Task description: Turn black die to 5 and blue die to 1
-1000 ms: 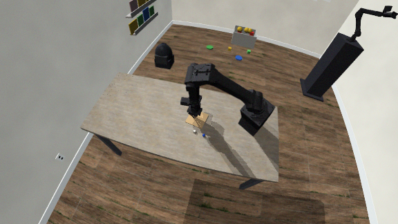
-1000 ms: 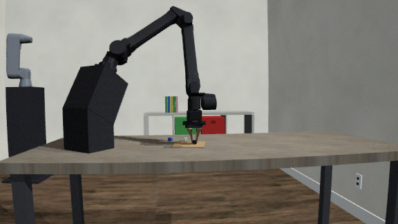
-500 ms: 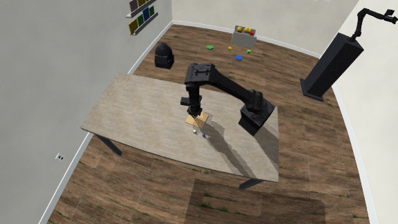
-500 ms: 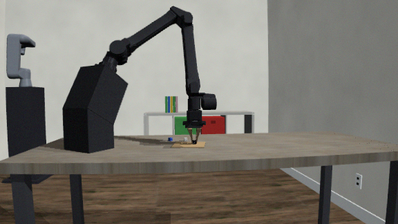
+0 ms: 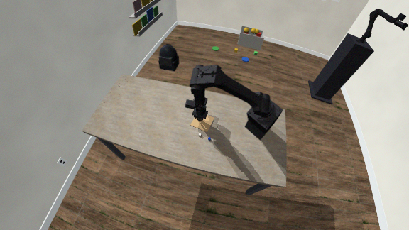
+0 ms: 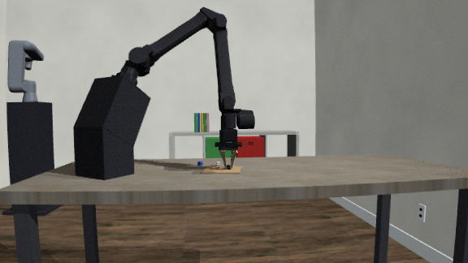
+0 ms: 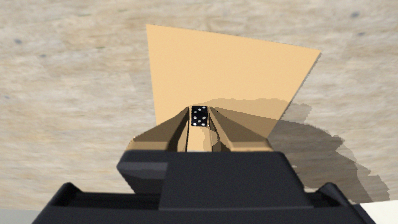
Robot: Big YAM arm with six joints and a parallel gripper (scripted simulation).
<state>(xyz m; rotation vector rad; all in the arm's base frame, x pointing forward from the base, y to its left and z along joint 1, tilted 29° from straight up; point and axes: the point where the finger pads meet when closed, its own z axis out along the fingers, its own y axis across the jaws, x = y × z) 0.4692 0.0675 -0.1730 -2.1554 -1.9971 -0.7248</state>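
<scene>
Right now the black die is right at my hand. Round my hand: blue die (130 mm to the left, 110 mm behind, 10 mm below); white die (120 mm to the left, 40 mm behind, 10 mm below); tan mat (20 mm behind, 10 mm below).
</scene>
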